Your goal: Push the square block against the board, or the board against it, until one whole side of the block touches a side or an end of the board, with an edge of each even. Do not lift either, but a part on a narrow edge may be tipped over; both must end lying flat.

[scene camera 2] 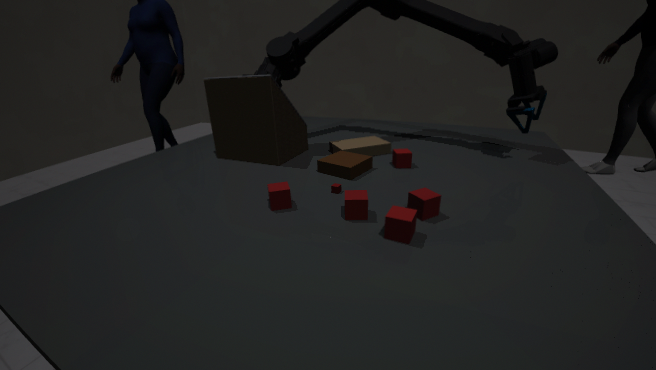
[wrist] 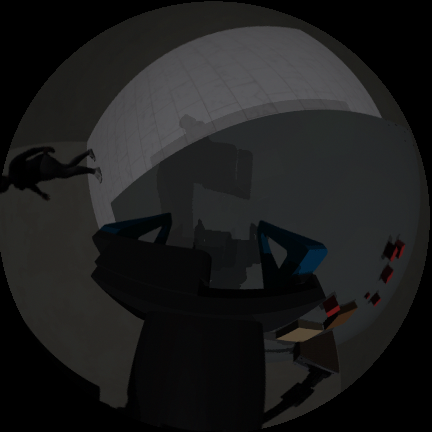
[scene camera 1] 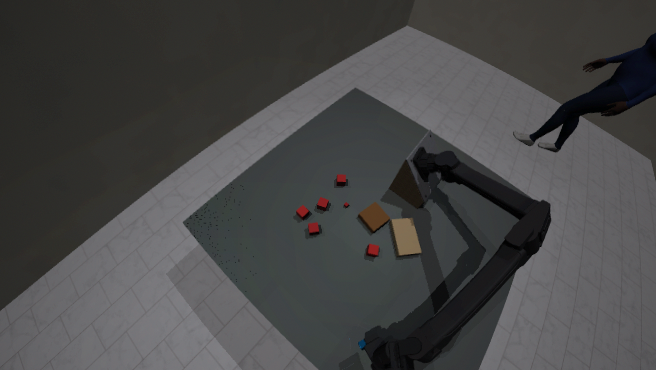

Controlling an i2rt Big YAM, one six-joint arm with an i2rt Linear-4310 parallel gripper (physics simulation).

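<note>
The square block is orange-brown and lies flat. The board is a pale tan rectangle, also lying flat. In scene camera 1 the block's right corner is close to the board's upper left corner. Their sides are turned at an angle to each other, and no whole side meets. My gripper has blue fingers standing wide apart with nothing between them. It is above the table, well away from both parts; in scene camera 1 it is at the bottom, partly hidden by the arm.
A red cube lies near the board. Several more red cubes and a tiny red cube lie beyond the block. The wedge-shaped arm mount stands close to both parts. The arm arches beside the board.
</note>
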